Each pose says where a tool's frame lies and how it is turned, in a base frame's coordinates. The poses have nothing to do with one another.
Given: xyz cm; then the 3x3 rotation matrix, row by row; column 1 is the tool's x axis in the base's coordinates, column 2 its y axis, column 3 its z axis. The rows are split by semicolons.
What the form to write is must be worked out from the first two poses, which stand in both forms.
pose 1, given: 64.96 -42.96 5.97; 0.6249 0.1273 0.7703; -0.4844 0.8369 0.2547; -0.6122 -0.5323 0.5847
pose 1, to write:
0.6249 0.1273 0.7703 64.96
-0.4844 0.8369 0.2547 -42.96
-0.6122 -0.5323 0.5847 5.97
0 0 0 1

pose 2, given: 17.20 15.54 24.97; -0.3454 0.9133 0.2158; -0.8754 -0.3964 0.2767; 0.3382 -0.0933 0.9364
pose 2, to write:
-0.3454 0.9133 0.2158 17.20
-0.8754 -0.3964 0.2767 15.54
0.3382 -0.0933 0.9364 24.97
0 0 0 1

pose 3, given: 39.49 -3.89 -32.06; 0.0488 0.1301 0.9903; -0.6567 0.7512 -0.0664; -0.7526 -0.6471 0.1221
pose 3, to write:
0.0488 0.1301 0.9903 39.49
-0.6567 0.7512 -0.0664 -3.89
-0.7526 -0.6471 0.1221 -32.06
0 0 0 1

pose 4, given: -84.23 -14.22 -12.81; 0.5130 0.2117 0.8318; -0.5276 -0.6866 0.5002; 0.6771 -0.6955 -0.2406
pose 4, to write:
0.5130 0.2117 0.8318 -84.23
-0.5276 -0.6866 0.5002 -14.22
0.6771 -0.6955 -0.2406 -12.81
0 0 0 1

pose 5, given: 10.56 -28.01 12.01; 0.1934 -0.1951 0.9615; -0.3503 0.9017 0.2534; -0.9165 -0.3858 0.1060
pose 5, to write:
0.1934 -0.1951 0.9615 10.56
-0.3503 0.9017 0.2534 -28.01
-0.9165 -0.3858 0.1060 12.01
0 0 0 1

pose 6, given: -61.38 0.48 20.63; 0.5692 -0.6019 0.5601; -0.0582 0.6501 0.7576; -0.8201 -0.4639 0.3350
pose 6, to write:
0.5692 -0.6019 0.5601 -61.38
-0.0582 0.6501 0.7576 0.48
-0.8201 -0.4639 0.3350 20.63
0 0 0 1

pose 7, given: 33.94 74.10 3.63; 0.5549 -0.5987 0.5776; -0.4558 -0.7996 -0.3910; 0.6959 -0.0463 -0.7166
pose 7, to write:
0.5549 -0.5987 0.5776 33.94
-0.4558 -0.7996 -0.3910 74.10
0.6959 -0.0463 -0.7166 3.63
0 0 0 1

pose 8, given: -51.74 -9.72 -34.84; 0.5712 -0.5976 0.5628; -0.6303 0.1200 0.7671; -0.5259 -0.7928 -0.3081
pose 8, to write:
0.5712 -0.5976 0.5628 -51.74
-0.6303 0.1200 0.7671 -9.72
-0.5259 -0.7928 -0.3081 -34.84
0 0 0 1

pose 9, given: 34.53 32.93 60.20; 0.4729 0.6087 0.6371; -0.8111 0.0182 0.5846; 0.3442 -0.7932 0.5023
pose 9, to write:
0.4729 0.6087 0.6371 34.53
-0.8111 0.0182 0.5846 32.93
0.3442 -0.7932 0.5023 60.20
0 0 0 1

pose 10, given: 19.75 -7.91 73.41; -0.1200 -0.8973 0.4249; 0.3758 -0.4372 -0.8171; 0.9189 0.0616 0.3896
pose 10, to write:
-0.1200 -0.8973 0.4249 19.75
0.3758 -0.4372 -0.8171 -7.91
0.9189 0.0616 0.3896 73.41
0 0 0 1

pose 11, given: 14.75 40.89 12.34; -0.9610 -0.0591 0.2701; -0.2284 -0.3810 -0.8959; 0.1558 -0.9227 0.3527
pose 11, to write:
-0.9610 -0.0591 0.2701 14.75
-0.2284 -0.3810 -0.8959 40.89
0.1558 -0.9227 0.3527 12.34
0 0 0 1

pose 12, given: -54.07 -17.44 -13.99; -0.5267 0.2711 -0.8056; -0.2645 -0.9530 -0.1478; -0.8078 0.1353 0.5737
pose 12, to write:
-0.5267 0.2711 -0.8056 -54.07
-0.2645 -0.9530 -0.1478 -17.44
-0.8078 0.1353 0.5737 -13.99
0 0 0 1

